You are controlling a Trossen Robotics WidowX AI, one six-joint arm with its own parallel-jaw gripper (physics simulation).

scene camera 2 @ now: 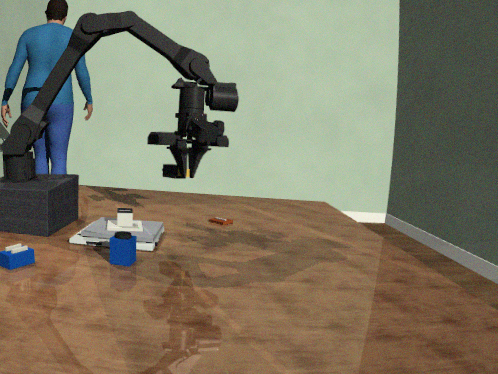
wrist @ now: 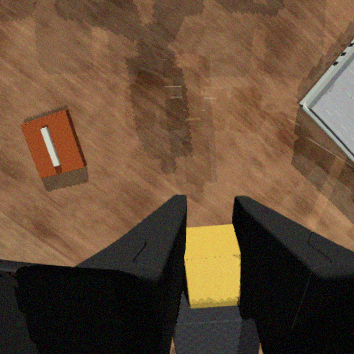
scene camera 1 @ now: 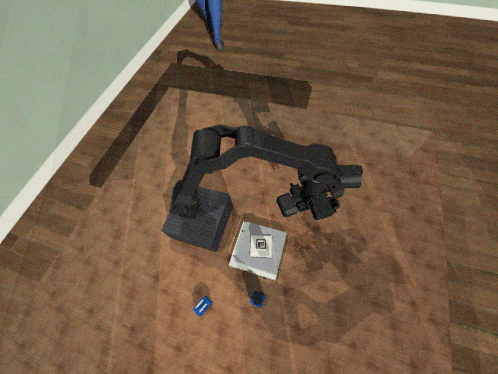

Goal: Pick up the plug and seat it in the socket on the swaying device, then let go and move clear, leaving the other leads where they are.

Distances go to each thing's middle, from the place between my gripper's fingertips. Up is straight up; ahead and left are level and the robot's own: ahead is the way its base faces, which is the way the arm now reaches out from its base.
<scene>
My hand is 11 cm past the grey device (scene camera 1: 261, 247), 13 cm to the left of it and 8 cm above it.
</scene>
